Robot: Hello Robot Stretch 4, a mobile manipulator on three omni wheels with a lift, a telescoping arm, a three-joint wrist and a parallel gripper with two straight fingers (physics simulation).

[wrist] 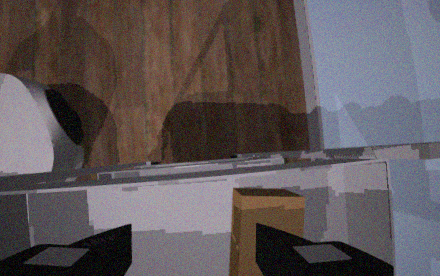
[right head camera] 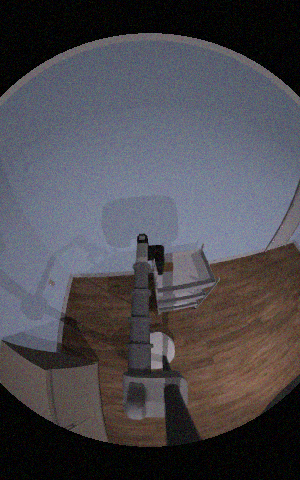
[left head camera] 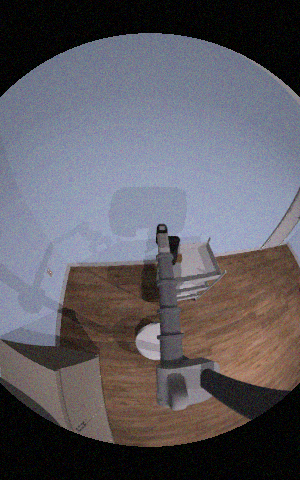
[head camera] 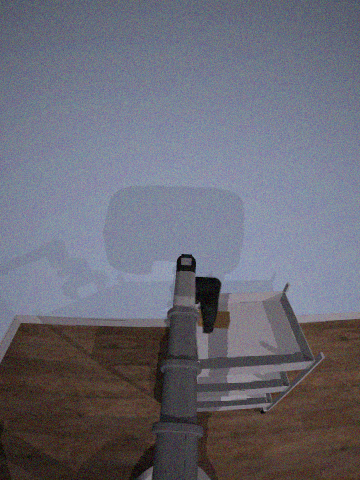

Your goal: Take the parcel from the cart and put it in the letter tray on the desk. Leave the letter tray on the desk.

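Seen in the pictures: gripper, between the fingertips: point(wrist: 194, 243); robot's base, origin of its link: point(right head camera: 153, 348) point(left head camera: 155, 339).
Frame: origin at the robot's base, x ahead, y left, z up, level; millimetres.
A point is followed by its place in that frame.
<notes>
The parcel point(head camera: 222, 319) @(x 632, y -161, z 687 mm) point(left head camera: 179, 258) @(x 626, y -174, z 683 mm) point(wrist: 269, 220) @(x 647, y -82, z 687 mm) is an orange-brown box standing in the top tray of the white and grey cart point(head camera: 255, 361) @(x 481, y -286, z 635 mm) point(left head camera: 197, 276) @(x 483, y -310, z 635 mm) point(right head camera: 185, 286) @(x 474, y -273, z 635 mm) point(wrist: 150, 210) @(x 545, y -84, z 635 mm). My gripper point(head camera: 208, 327) @(x 589, y -87, z 720 mm) point(wrist: 194, 243) @(x 589, y -87, z 720 mm) is open and empty, above the cart's top tray. In the wrist view the right finger overlaps the parcel's lower part, and the parcel's left edge shows between the fingers. The gripper and arm hide part of the parcel in the head view. The letter tray does not show in these views, and I cannot make out the desk for certain.
A wall with a white baseboard point(head camera: 90, 321) @(x 958, y 683, z 33 mm) runs behind the cart. My extended arm lies along the cart's left side. A white round object point(left head camera: 149, 341) @(x -3, y 67, z 187 mm) point(right head camera: 162, 349) @(x 3, y -88, z 187 mm) point(wrist: 25, 125) @(x 103, y 48, z 187 mm) is on the floor near the arm. A pale box-like cabinet point(left head camera: 82, 395) @(x -525, y 555, z 554 mm) point(right head camera: 75, 395) @(x -500, y 557, z 540 mm) stands at the lower left.
</notes>
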